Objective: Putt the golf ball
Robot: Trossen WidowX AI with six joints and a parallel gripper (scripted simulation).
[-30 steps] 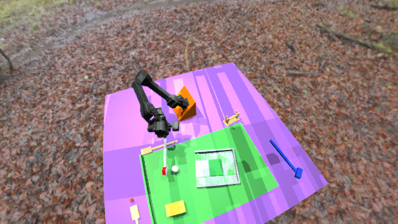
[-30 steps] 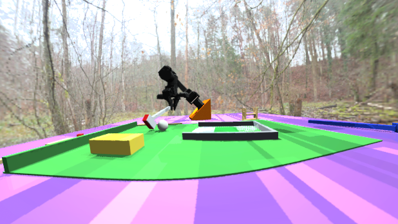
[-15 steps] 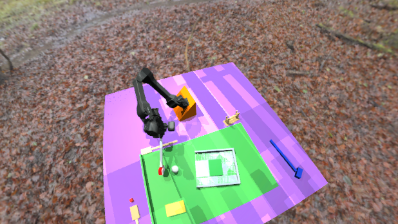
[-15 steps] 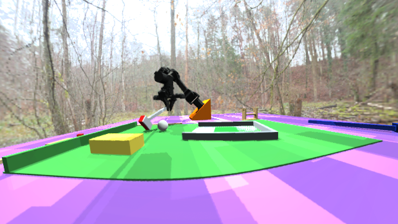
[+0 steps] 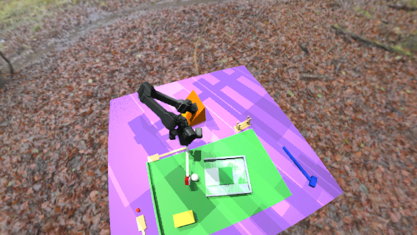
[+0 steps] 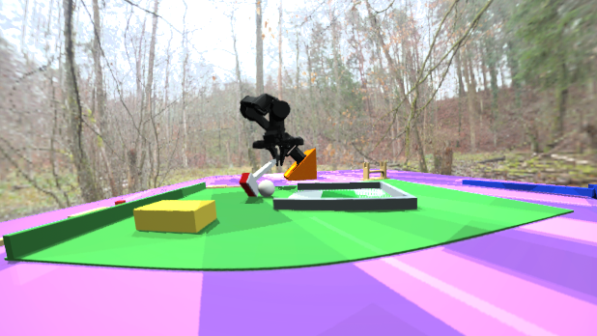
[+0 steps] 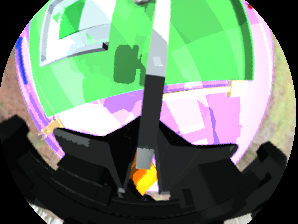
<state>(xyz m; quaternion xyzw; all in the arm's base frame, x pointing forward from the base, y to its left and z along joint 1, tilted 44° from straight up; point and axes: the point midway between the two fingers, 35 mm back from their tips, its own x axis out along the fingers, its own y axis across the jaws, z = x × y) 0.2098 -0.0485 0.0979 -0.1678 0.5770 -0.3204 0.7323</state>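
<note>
My gripper tip is 110 mm short of the red putter and 30 mm to the left of it. The rest, counted from my gripper tip: white golf ball (210 mm ahead, 20 mm to the right, 50 mm below); then green wall (280 mm ahead, 270 mm to the right, 60 mm below); then wooden stand (20 mm behind, 390 mm to the left, 40 mm below).
</note>
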